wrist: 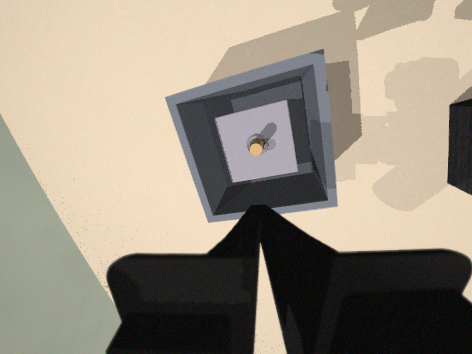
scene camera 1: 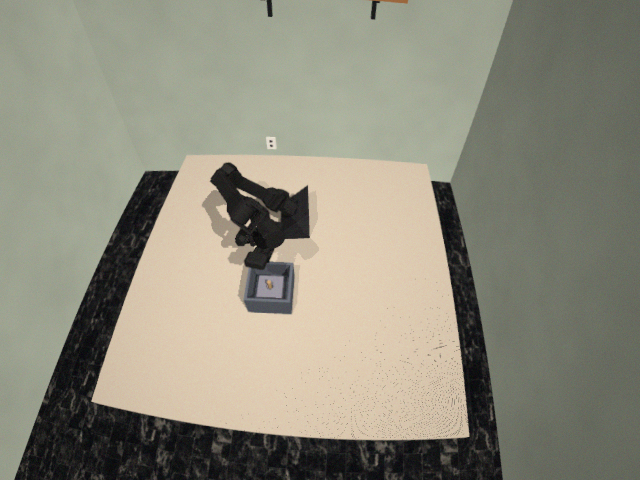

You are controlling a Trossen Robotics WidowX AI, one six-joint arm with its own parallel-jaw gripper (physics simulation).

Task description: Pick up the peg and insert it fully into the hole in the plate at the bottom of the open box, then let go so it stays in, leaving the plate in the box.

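Seen in the pictures: gripper, fingertip midpoint: (wrist: 258, 212) (scene camera 1: 267, 261); arm's base at its link origin: (scene camera 1: 292, 209).
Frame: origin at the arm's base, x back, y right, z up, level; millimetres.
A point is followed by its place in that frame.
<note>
The orange-tan peg (scene camera 1: 269, 284) {x -352, y 36, z -4 mm} (wrist: 256, 149) {x -345, y 39, z 1 mm} stands roughly upright at the hole near the middle of the pale lilac plate (scene camera 1: 277, 293) {x -372, y 7, z -29 mm} (wrist: 235, 167) {x -380, y 12, z -29 mm}. Its top rises above the plate; how deep it sits cannot be told. The plate lies on the bottom of the open blue-grey box (scene camera 1: 270, 306) {x -427, y 23, z -27 mm} (wrist: 193, 162) {x -419, y 37, z 11 mm}. My gripper (wrist: 258, 212) {x -338, y 30, z 119 mm} is shut and empty, well above the box. In the wrist view its tips overlap the near rim of the box, apart from the peg. In the scene view the fingertips are hard to make out against the dark arm.
The black arm and its base (scene camera 1: 300, 222) {x -80, y -42, z 17 mm} stand behind the box on the beige table (scene camera 1: 361, 289) {x -298, y -294, z -86 mm}. The box walls surround the plate on all sides. A wall with a white socket (scene camera 1: 271, 143) is behind the table.
</note>
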